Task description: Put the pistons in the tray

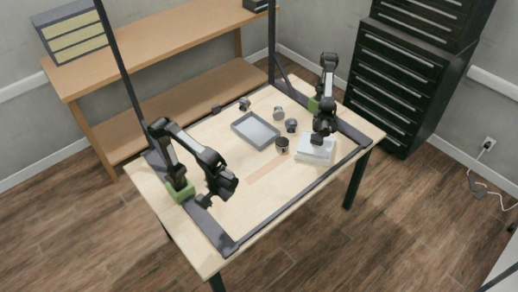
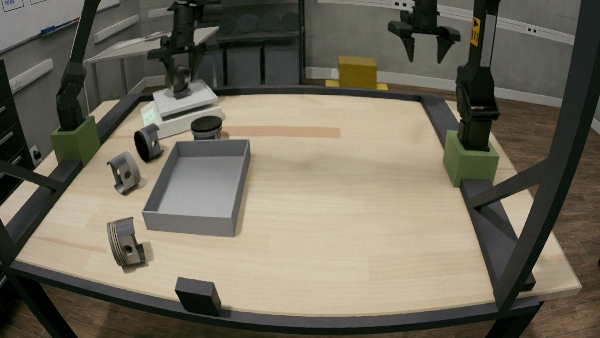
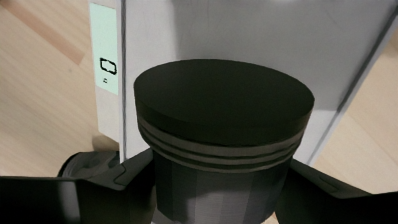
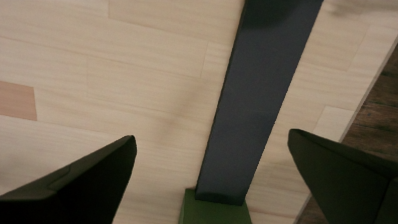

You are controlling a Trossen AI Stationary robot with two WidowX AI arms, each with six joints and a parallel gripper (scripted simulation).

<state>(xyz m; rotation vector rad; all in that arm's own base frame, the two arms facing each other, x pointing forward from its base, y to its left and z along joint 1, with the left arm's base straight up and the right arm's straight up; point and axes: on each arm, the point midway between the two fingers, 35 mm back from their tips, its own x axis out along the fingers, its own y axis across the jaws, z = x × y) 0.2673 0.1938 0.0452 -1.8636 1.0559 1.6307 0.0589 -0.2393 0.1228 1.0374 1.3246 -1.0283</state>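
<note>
My left hand is 8 cm above the grey pan, 1 cm to the right of it and 1 cm short of it. The rest, counted from my left hand: white scale (10 cm below, 2 cm to the left); then steel parts tray (30 cm behind, 14 cm to the right, 13 cm below).
</note>
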